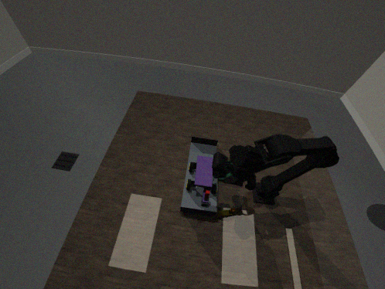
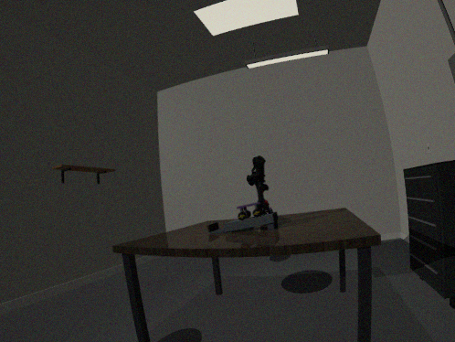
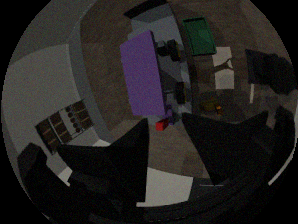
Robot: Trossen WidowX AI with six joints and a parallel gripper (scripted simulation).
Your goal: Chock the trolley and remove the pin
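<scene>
The yellow chock is 70 mm behind my gripper tip, 80 mm to the left of it and 190 mm below it. Round my gripper tip: red-headed stop pin: 40 mm ahead, 50 mm to the left, 80 mm below; then dark raised ramp end: 20 mm ahead, 310 mm to the right, 180 mm below; then purple trolley: 50 mm ahead, 50 mm to the right, 100 mm below.
</scene>
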